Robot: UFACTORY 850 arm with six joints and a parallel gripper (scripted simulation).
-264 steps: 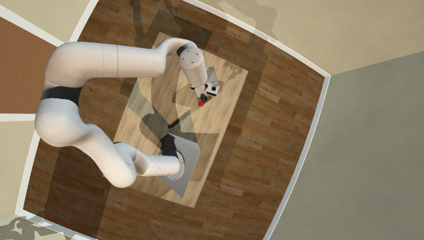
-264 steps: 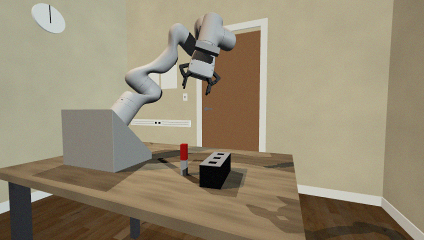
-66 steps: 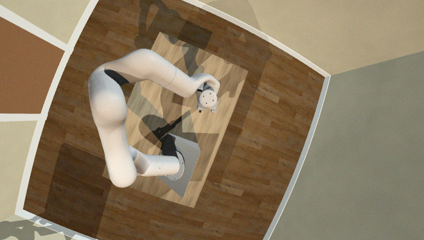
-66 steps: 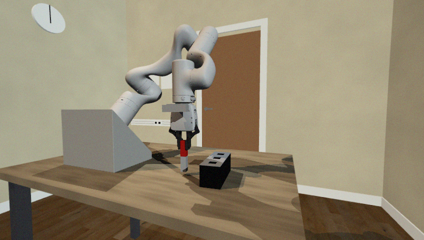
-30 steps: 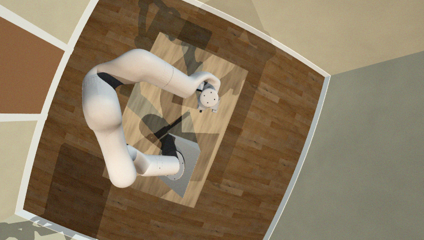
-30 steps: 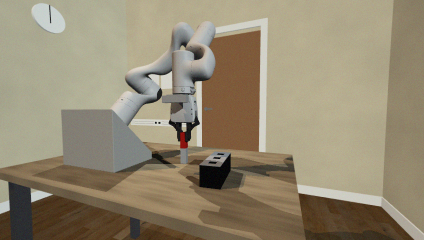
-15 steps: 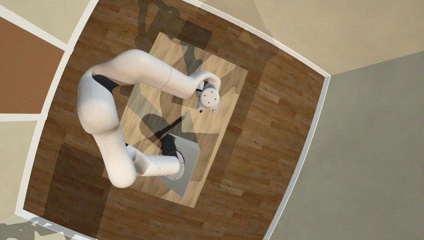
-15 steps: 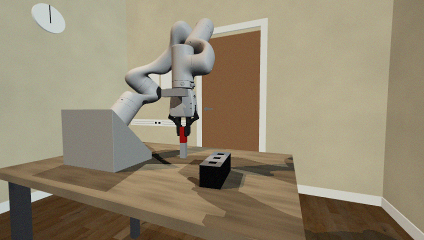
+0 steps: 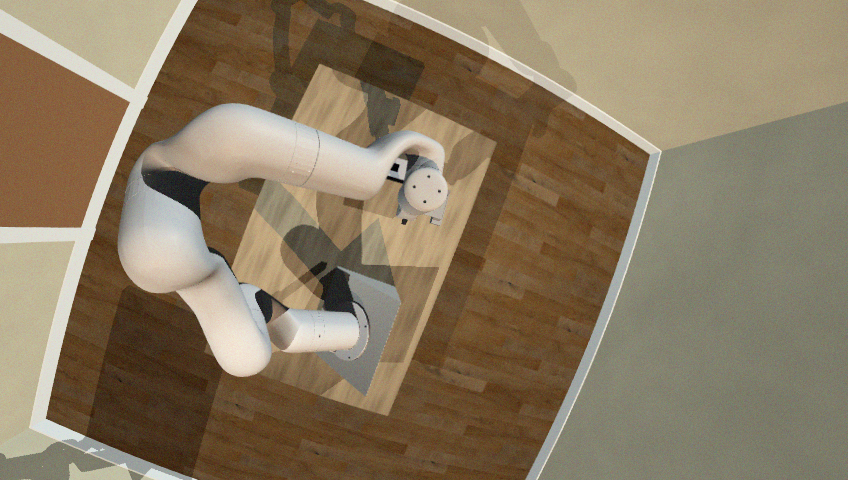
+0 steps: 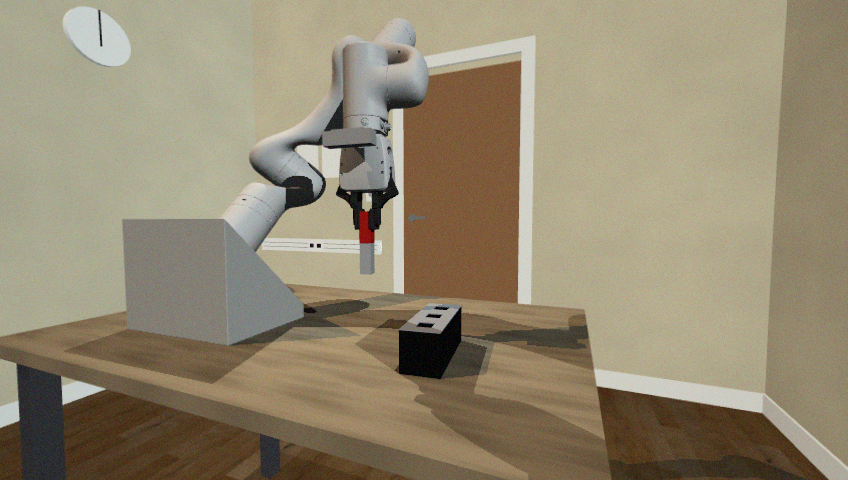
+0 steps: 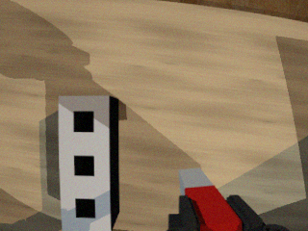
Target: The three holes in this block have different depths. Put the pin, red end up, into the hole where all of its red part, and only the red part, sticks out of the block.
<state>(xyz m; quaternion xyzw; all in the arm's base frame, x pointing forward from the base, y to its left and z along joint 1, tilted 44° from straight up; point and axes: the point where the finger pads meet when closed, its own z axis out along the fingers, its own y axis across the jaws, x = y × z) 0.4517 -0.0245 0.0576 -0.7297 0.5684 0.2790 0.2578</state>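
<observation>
My gripper is now 220 mm above the black block, 130 mm short of it and 30 mm to the right of it. Also, from my hand: pin: 20 mm below.
</observation>
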